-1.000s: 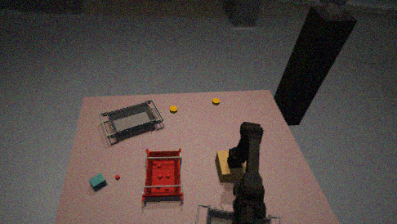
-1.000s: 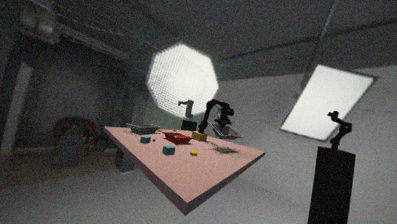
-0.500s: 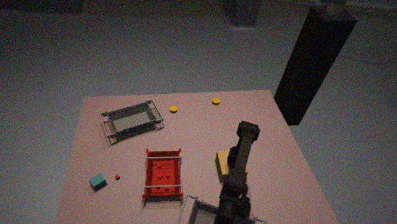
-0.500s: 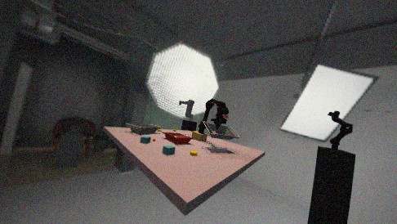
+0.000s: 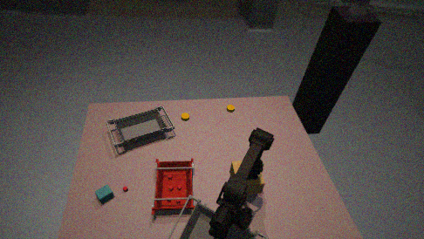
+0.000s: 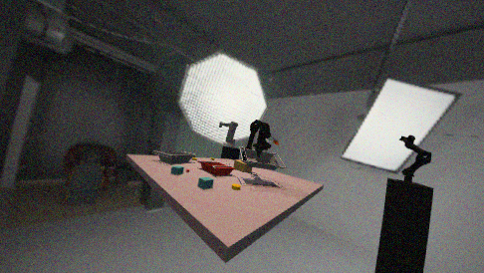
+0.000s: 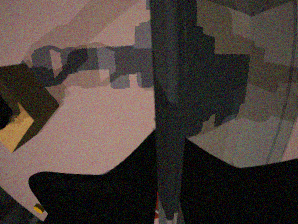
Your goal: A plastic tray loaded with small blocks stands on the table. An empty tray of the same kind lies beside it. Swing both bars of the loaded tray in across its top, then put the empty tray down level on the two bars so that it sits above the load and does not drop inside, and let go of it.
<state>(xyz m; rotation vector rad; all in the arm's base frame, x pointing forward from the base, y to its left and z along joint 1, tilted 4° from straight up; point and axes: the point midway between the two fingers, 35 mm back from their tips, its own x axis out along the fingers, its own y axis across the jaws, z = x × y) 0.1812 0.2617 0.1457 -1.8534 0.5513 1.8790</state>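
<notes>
My gripper tip is 4 cm short of the grey tray and 6 cm to the right of it. The rest, counted from my gripper tip: red block 42 cm ahead, 28 cm to the right, 17 cm below.
</notes>
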